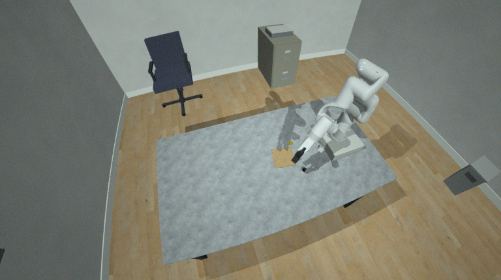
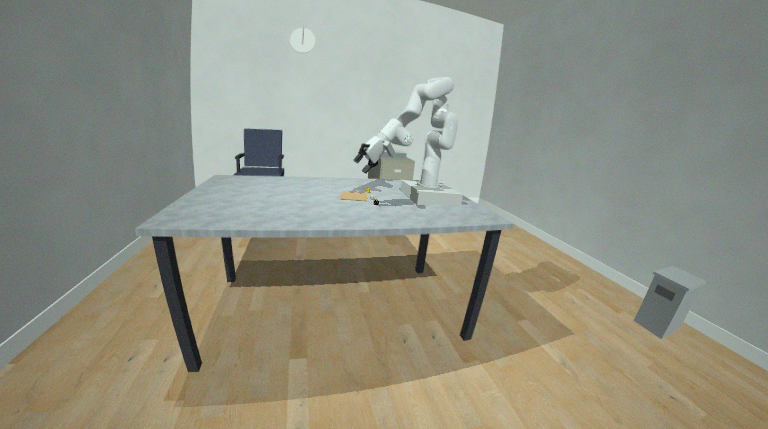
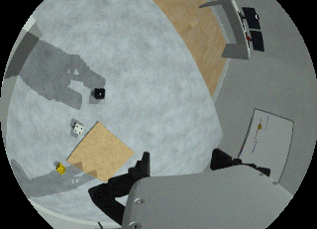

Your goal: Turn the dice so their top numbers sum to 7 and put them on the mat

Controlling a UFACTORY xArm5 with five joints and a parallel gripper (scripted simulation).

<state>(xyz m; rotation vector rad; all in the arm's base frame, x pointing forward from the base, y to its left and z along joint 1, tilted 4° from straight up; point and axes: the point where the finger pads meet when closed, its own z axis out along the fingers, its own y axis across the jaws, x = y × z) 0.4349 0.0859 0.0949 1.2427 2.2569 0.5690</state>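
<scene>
Right now the yellow die is 190 mm to the right of my hand, 180 mm below it and 110 mm behind it. From my hand the other things lie so: white die (180 mm below, 90 mm behind, 60 mm to the right); black die (180 mm below, 80 mm behind, 20 mm to the left); tan mat (180 mm below, 120 mm to the right, 10 mm behind).
</scene>
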